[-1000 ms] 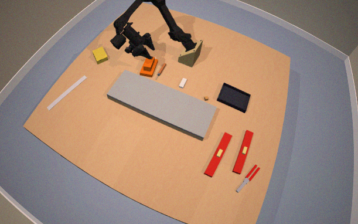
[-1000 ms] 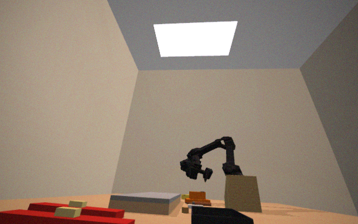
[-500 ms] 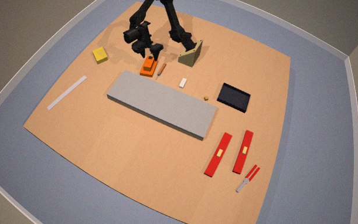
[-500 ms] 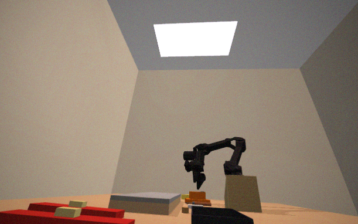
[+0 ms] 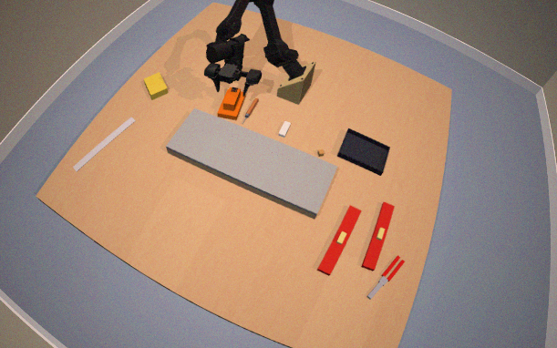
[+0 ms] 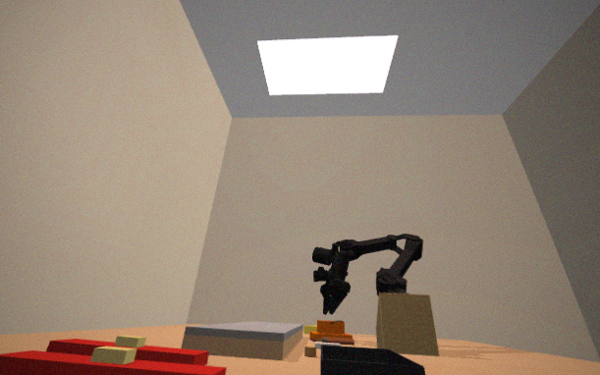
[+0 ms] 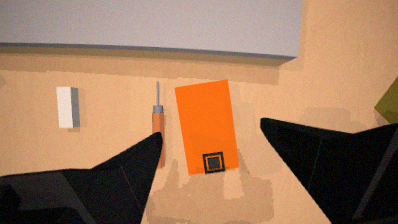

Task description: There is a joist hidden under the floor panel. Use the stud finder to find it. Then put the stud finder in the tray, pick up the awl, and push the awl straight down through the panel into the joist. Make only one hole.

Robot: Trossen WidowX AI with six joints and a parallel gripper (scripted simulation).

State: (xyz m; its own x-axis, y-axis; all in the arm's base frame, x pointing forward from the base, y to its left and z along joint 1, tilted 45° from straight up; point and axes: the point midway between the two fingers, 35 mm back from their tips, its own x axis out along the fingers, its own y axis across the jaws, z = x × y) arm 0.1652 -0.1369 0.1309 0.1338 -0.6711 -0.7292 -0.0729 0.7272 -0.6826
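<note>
My gripper tip is now 30 mm past the orange stud finder and 30 mm above it. The rest, counted from my gripper tip: white block 30 mm ahead, 210 mm to the left, 70 mm below; then square indicator 40 mm behind, 20 mm below; then awl 10 mm ahead, 70 mm to the left, 70 mm below.
</note>
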